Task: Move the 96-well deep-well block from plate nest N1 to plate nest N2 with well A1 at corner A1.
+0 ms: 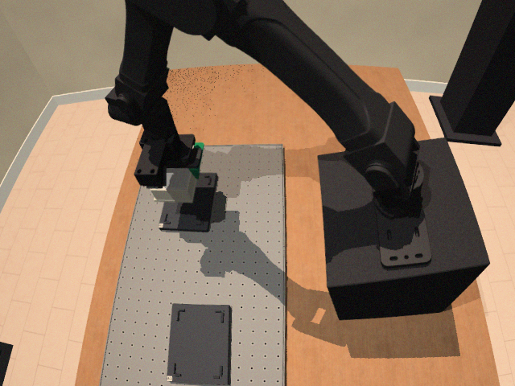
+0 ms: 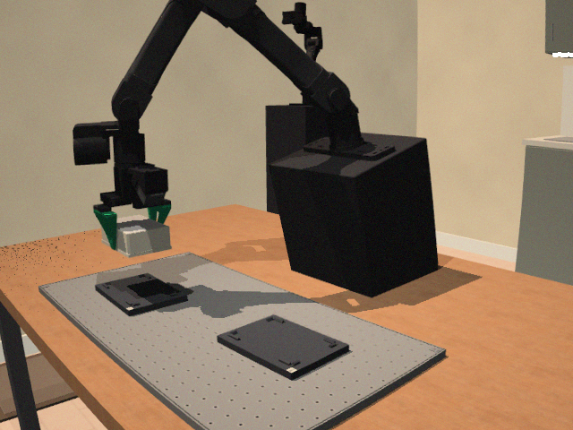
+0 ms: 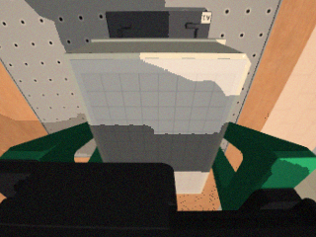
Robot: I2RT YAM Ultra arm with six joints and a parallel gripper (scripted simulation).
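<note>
The 96-well deep-well block lies 10 mm above my hand. Round my hand: nest N1: 330 mm to the left, 100 mm below, 80 mm behind; then nest N2: 100 mm below.
</note>
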